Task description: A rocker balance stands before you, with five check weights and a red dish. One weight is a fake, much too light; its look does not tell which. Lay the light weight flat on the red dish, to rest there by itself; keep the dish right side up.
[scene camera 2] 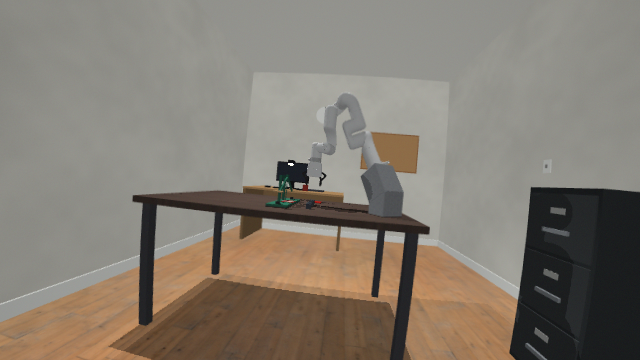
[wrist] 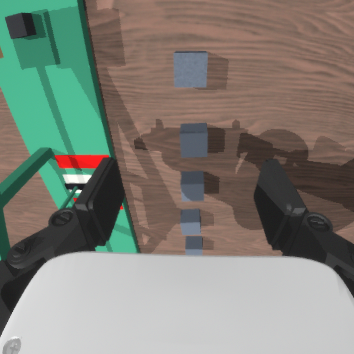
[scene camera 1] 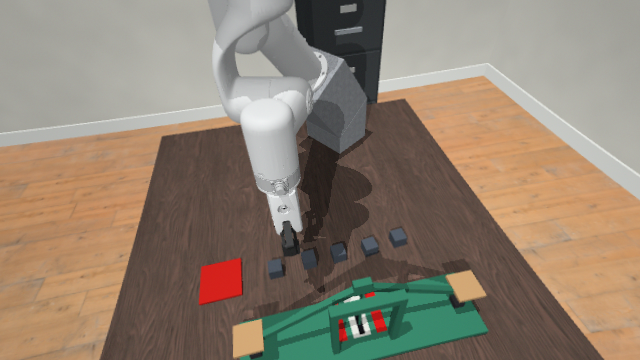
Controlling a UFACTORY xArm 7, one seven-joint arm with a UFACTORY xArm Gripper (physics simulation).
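Frame: origin at the arm's base, x ahead, y left, z up, level; millimetres.
Where they show: gripper, fingertip midpoint: (scene camera 2: 313, 185) (wrist: 188, 176) (scene camera 1: 288, 234); arm's base, origin of the base link: (scene camera 2: 376, 171) (scene camera 1: 307, 74).
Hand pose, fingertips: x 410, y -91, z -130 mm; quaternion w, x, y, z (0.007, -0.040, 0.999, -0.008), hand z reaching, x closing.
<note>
Each offset is from my fingertips to the centre of the thing.
Several dark blue-grey cube weights stand in a row on the table, alike in look; the one nearest the dish @(dz -115, dx +4, dy -45 mm) (scene camera 1: 275, 268) (wrist: 190, 69), its neighbour @(dz -115, dx -7, dy +32 mm) (scene camera 1: 309, 259) (wrist: 194, 141) and the middle one @(dz -115, dx -12, dy +102 mm) (scene camera 1: 338, 252) (wrist: 192, 186) are among them. The flat red dish @(dz -126, dx +5, dy -168 mm) (scene camera 1: 221, 281) (scene camera 2: 317, 202) lies at the row's left end in scene camera 1, with no weight on it. The green rocker balance (scene camera 1: 430, 325) (scene camera 2: 283, 203) (wrist: 65, 115) has two bare tan pans (scene camera 1: 248, 337) (scene camera 1: 465, 285). My gripper (scene camera 1: 290, 252) (wrist: 188, 176) is wide open and empty, above the row near its dish end.
The balance's green upright frame (scene camera 1: 367, 304) (wrist: 25, 175) rises beside the row, on the left in the wrist view. The arm's grey base (scene camera 1: 340, 120) (scene camera 2: 385, 192) stands at the table's far end in scene camera 1. A dark cabinet (scene camera 1: 367, 30) (scene camera 2: 560, 260) stands beyond the table.
</note>
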